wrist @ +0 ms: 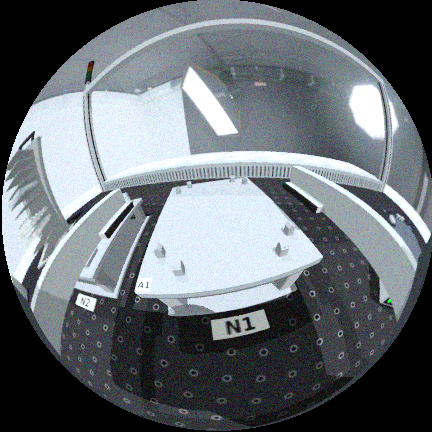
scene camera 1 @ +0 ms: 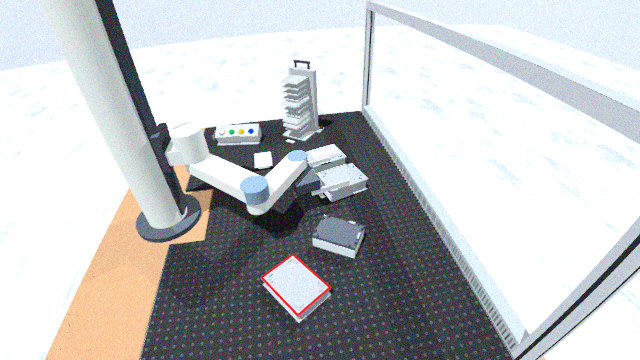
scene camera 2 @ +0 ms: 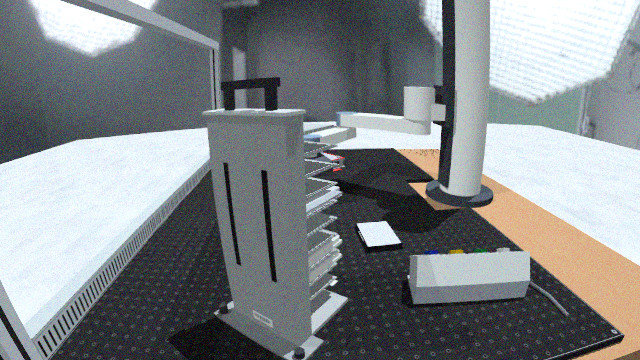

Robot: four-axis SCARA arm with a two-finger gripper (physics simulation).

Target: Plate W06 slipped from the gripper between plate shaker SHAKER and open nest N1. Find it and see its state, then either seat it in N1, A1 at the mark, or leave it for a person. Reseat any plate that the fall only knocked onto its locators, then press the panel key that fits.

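Places are measured from the arm's base along level axes (x ahead, y left, z up), in centimetres.
Where they show: gripper, fingertip midpoint: (wrist: 204,182) (scene camera 1: 339,169); arm's base, origin of the base link: (scene camera 1: 169,218) (scene camera 2: 459,194).
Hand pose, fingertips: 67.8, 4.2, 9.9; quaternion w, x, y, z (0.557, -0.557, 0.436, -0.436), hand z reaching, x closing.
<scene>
Things, the pixels of their top centre, and the offset from my fingertips, as dx, dy, dz. "pt": a spot on its surface instead.
- Open nest N1, middle of its top: (wrist: 216,197) (scene camera 1: 342,174) +1.2, -0.5, -2.0
- shaker, surface spot: (scene camera 1: 340,231) pt -5.8, -28.6, -3.1
- Nest N2, surface spot: (wrist: 107,267) pt -6.0, +14.1, -8.1
- pinkish plate, middle of its top: (scene camera 1: 324,150) -2.8, +17.4, -1.9
- key panel, middle of its top: (scene camera 2: 474,249) (scene camera 1: 236,126) -42.7, +47.8, -0.2
- small white-topped block, middle of its top: (scene camera 2: 377,232) (scene camera 1: 263,159) -30.4, +24.6, -7.2
Open nest N1 (scene camera 1: 345,176) (wrist: 225,225) has a pale flat top with small upright locators and no plate on it; its A1 mark (wrist: 144,285) is at the near left corner in the wrist view. My gripper (scene camera 1: 327,184) (wrist: 204,182) is open and empty, its fingers spread on either side above N1. The shaker (scene camera 1: 340,231) (wrist: 411,239), dark-topped, stands nearer scene camera 1; no plate shows on its top. Nest N2 (wrist: 107,267) is left of N1, partly behind a finger; a pinkish plate (scene camera 1: 327,152) shows there in scene camera 1. I cannot make out W06 in any view.
A plate hotel (scene camera 1: 313,100) (scene camera 2: 260,210) (wrist: 47,175) stands beyond N2. The key panel (scene camera 1: 239,137) (scene camera 2: 470,280) has white, green, yellow and blue keys. A small white-topped block (scene camera 1: 263,160) (scene camera 2: 379,234) lies near it. A red-edged stand (scene camera 1: 295,285) is nearest scene camera 1.
</scene>
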